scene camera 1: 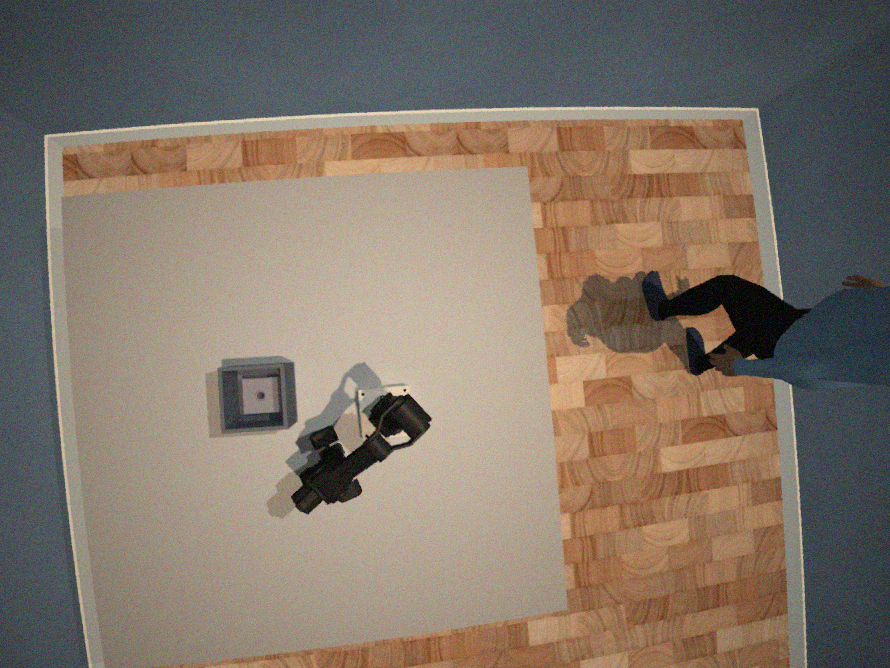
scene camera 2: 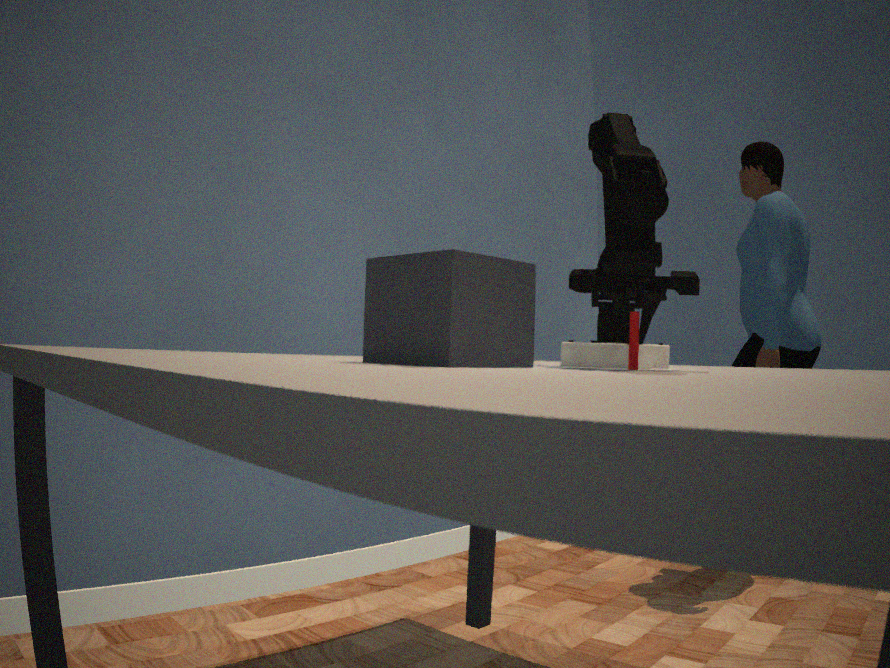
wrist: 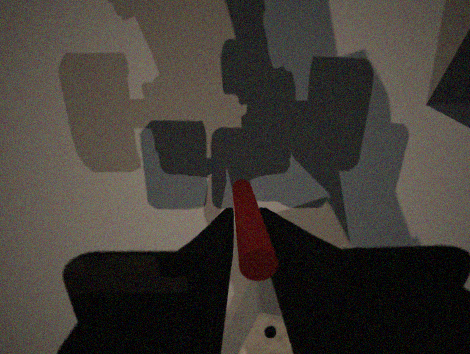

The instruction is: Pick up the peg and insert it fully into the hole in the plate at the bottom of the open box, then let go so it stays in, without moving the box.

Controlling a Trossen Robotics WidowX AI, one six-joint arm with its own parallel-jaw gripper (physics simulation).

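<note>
The red peg stands upright, its lower end at the table top in scene camera 2. My gripper points down with its fingers closed around the peg, one on each side in the wrist view. In scene camera 1 the arm hides the peg and the fingertips. The open grey box stands apart from the gripper, up and left of it in scene camera 1. The pale plate lies at its bottom, with a dark round hole near the middle.
The white arm base stands close to the peg and right of the box in scene camera 1. The table carries them. A person is beyond the table. Arm shadows fall around the peg.
</note>
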